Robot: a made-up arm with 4 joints.
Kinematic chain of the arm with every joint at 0, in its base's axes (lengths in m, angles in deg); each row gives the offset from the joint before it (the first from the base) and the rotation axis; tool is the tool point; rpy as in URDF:
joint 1: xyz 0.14 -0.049 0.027 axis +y
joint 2: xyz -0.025 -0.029 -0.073 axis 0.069 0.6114 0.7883
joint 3: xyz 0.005 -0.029 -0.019 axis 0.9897 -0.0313 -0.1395
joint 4: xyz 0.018 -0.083 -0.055 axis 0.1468 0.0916 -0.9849
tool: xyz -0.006 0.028 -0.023 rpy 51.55 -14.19 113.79
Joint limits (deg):
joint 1: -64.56..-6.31
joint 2: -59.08..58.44
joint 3: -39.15..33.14
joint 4: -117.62..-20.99
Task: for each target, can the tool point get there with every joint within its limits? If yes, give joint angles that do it. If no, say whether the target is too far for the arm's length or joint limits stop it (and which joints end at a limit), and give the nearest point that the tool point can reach.
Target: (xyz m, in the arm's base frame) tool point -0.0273 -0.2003 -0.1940
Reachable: no: too far | nearest point 0.0556 -0.2047 -0.1189 | short by 0.112 m
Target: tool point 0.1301 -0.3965 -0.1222
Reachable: no: too far | nearest point 0.1321 -0.2365 -0.0921 | short by 0.163 m
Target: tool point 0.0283 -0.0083 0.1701
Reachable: no: joint limits stop it (at a limit: joint 1, joint 3, joint 4) | nearest point 0.0374 -0.2079 -0.0926 | short by 0.330 m
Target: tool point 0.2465 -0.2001 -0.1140
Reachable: yes | joints -50.55 -28.57 -1.16 -91.70
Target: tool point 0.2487 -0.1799 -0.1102
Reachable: yes | joints -39.96 41.00 -7.14 -57.08
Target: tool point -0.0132 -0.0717 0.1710
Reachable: no: joint limits stop it (at a limit: joint 1, joint 3, joint 4) | nearest point 0.0420 -0.2118 -0.0895 | short by 0.301 m
